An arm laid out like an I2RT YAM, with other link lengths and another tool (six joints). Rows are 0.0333 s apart.
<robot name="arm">
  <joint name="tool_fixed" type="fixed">
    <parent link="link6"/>
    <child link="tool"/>
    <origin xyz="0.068 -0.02 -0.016" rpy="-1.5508 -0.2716 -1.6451"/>
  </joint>
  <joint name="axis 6" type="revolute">
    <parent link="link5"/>
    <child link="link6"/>
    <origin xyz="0.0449 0 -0.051"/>
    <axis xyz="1 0 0"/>
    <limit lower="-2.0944" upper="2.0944"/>
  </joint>
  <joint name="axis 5" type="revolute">
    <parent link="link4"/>
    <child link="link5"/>
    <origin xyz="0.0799 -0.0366 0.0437"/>
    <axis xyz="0 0 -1"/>
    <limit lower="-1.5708" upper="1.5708"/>
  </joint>
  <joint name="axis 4" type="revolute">
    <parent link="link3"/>
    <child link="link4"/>
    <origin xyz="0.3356 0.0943 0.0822"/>
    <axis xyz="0 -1 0"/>
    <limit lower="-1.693" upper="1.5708"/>
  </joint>
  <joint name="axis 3" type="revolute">
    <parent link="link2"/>
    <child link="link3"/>
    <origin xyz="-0.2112 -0.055 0"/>
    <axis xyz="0 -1 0"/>
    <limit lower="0" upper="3.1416"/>
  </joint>
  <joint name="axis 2" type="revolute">
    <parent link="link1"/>
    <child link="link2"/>
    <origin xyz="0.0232 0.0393 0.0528"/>
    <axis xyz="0 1 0"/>
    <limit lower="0" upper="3.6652"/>
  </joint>
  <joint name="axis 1" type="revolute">
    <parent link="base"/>
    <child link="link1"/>
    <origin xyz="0 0 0.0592"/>
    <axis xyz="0 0 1"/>
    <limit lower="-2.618" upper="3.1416"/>
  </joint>
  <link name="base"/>
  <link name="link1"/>
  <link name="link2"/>
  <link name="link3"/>
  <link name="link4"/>
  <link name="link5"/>
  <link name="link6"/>
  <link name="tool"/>
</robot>
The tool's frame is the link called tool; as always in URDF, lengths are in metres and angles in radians.
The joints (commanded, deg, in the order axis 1, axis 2, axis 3, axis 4, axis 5, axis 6), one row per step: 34.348, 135.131, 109.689, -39.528, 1.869, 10.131; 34.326, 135.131, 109.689, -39.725, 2.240, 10.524; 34.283, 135.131, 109.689, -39.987, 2.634, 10.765; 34.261, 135.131, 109.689, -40.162, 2.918, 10.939; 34.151, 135.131, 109.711, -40.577, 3.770, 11.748; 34.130, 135.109, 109.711, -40.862, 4.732, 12.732; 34.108, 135.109, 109.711, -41.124, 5.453, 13.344; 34.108, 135.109, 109.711, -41.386, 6.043, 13.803; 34.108, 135.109, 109.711, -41.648, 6.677, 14.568; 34.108, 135.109, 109.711, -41.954, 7.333, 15.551
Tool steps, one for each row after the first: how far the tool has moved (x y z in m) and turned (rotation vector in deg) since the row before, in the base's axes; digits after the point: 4 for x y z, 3 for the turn. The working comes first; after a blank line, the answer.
Tool pose at each row, in the base's axes (x y z in m, rotation vector in deg; the steps are taken from these numbers as rounded here): 0.4573, 0.3385, 0.0057, -143.370, 69.149, -25.387; 0.4571, 0.3373, 0.0055, -143.336, 69.884, -25.629; 0.4569, 0.3359, 0.0054, -143.450, 70.489, -25.915; 0.4568, 0.3349, 0.0053, -143.523, 70.909, -26.129; 0.4569, 0.3320, 0.0053, -143.394, 72.527, -26.788; 0.4568, 0.3299, 0.0054, -143.059, 74.235, -27.609; 0.4566, 0.3281, 0.0054, -142.934, 75.385, -28.235; 0.4563, 0.3267, 0.0054, -142.905, 76.264, -28.736; 0.4559, 0.3252, 0.0053, -142.646, 77.528, -29.224; 0.4553, 0.3237, 0.0052, -142.249, 79.073, -29.674

-0.0002, -0.0012, -0.0002, -0.244, 0.055, -0.535; -0.0002, -0.0014, -0.0001, -0.354, 0.063, -0.426; -0.0001, -0.0010, -0.0001, -0.248, 0.033, -0.298; 0.0001, -0.0029, 0.0000, -0.563, 0.035, -1.195; -0.0001, -0.0021, 0.0001, -0.506, -0.114, -1.308; -0.0002, -0.0018, 0.0000, -0.461, -0.062, -0.869; -0.0003, -0.0014, 0.0000, -0.419, -0.023, -0.653; -0.0004, -0.0015, -0.0001, -0.335, -0.013, -0.948; -0.0006, -0.0015, -0.0001, -0.292, 0.027, -1.153
